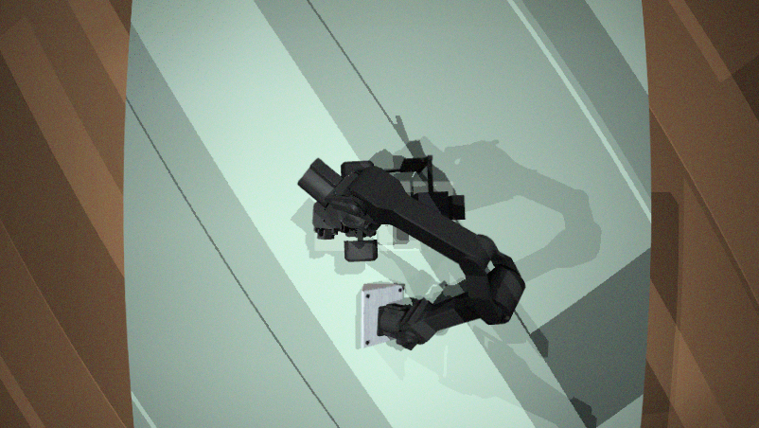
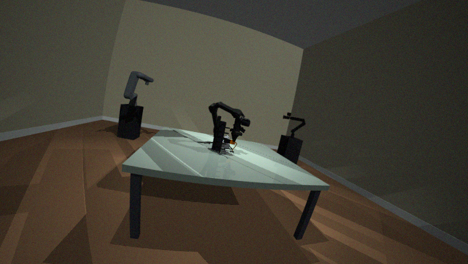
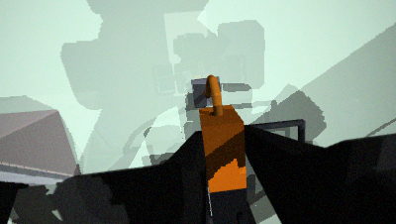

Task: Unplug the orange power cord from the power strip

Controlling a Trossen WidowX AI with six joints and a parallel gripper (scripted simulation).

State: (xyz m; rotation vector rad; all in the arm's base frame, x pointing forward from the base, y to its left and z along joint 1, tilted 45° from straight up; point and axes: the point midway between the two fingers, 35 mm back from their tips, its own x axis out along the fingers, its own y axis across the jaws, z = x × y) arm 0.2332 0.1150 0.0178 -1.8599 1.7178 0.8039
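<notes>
Now: gripper tip 10 mm short of the orange plug and 30 mm to the left of it. Round my gripper tip: power strip: 10 mm ahead, 140 mm to the right, 30 mm above.
</notes>
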